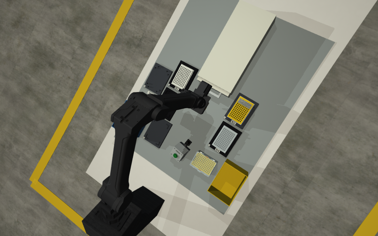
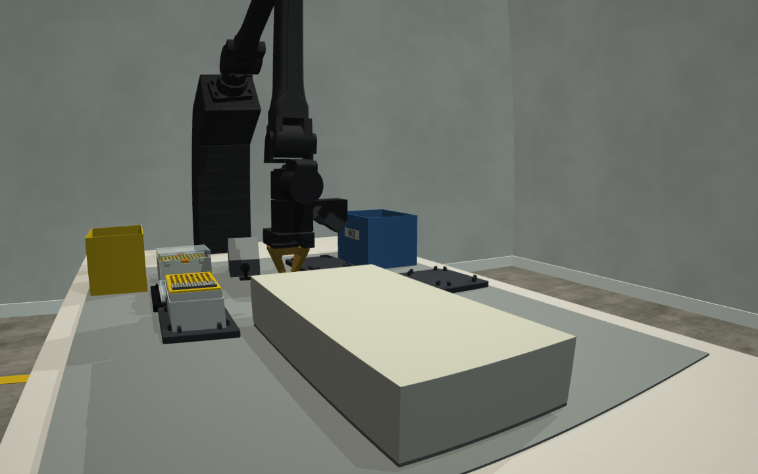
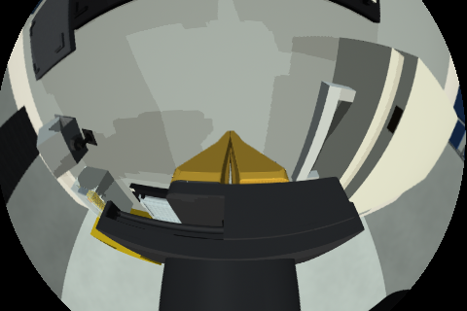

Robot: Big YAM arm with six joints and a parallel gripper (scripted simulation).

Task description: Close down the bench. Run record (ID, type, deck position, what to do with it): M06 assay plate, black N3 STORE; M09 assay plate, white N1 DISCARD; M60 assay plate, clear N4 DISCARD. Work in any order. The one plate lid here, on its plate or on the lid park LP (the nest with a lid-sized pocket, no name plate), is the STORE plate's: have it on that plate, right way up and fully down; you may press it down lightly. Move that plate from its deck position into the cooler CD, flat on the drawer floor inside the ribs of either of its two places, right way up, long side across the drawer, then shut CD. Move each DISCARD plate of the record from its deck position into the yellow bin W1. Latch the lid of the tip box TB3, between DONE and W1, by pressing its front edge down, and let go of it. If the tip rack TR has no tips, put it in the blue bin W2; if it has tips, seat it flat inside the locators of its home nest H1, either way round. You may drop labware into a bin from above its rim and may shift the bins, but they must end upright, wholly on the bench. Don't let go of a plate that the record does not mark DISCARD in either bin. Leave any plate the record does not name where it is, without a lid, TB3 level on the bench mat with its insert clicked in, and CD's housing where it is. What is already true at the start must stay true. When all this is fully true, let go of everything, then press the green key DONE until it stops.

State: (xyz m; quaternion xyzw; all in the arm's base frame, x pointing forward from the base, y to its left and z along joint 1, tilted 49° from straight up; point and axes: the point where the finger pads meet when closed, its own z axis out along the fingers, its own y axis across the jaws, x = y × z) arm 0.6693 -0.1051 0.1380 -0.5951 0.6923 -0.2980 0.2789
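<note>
Right now my hand is 17 cm to the right of the white plate, 11 cm short of it and 2 cm above it. Round my hand: clear plate lid: 19 cm ahead, 4 cm to the right, 1 cm below; then black plate: 19 cm ahead, 4 cm to the right, 2 cm below; then nest N2: 20 cm to the right, 3 cm below, 3 cm ahead.
</note>
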